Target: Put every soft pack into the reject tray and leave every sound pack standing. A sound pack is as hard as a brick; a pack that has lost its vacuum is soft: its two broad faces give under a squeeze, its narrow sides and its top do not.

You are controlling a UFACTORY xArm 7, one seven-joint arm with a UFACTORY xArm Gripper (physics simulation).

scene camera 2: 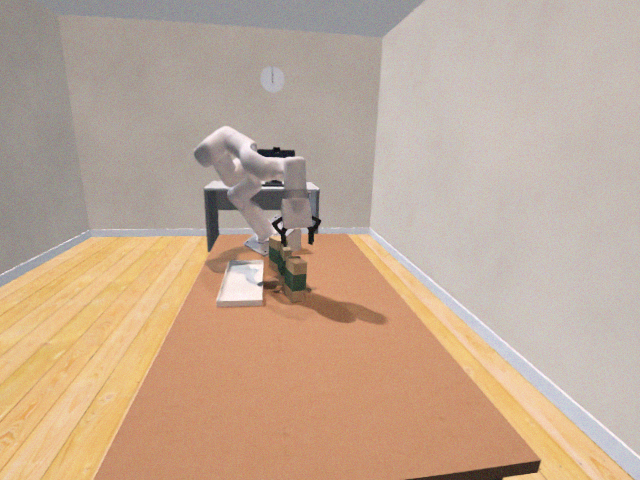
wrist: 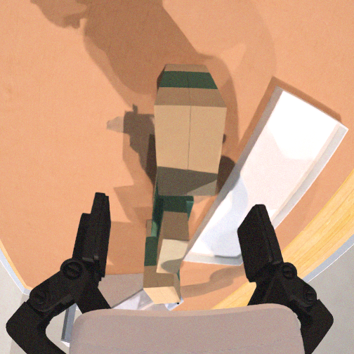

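Pixels of known places: gripper, between the fingertips: point(scene camera 2: 297, 245); arm's base, origin of its link: point(scene camera 2: 267, 234).
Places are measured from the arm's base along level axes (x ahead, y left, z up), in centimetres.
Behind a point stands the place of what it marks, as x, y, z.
Tan packs with green bands stand upright in a row. The front pack point(scene camera 2: 295, 280) {63.5, 14.4, 1.5} point(wrist: 189, 137) is the largest in the wrist view. A narrower pack point(wrist: 175, 225) stands behind it, largely hidden in the scene view. A farther pack point(scene camera 2: 275, 243) {35.6, 6.0, 6.1} point(wrist: 161, 291) stands at the back of the row. The white reject tray point(scene camera 2: 240, 290) {54.6, -5.7, -6.3} point(wrist: 295, 140) lies beside the row, and no pack shows in it. My gripper point(scene camera 2: 297, 242) {58.3, 15.0, 12.3} point(wrist: 180, 213) is open and empty above the row, behind the front pack in the scene view. Softness cannot be seen.
A pale block-like shape point(scene camera 2: 294, 240) {7.1, 13.8, -0.8} shows below the gripper, partly hidden and unclear. The brown table point(scene camera 2: 289, 382) {104.3, 13.1, -6.6} extends toward the scene camera. A grey desk point(scene camera 2: 210, 217) with a black monitor stands behind the arm.
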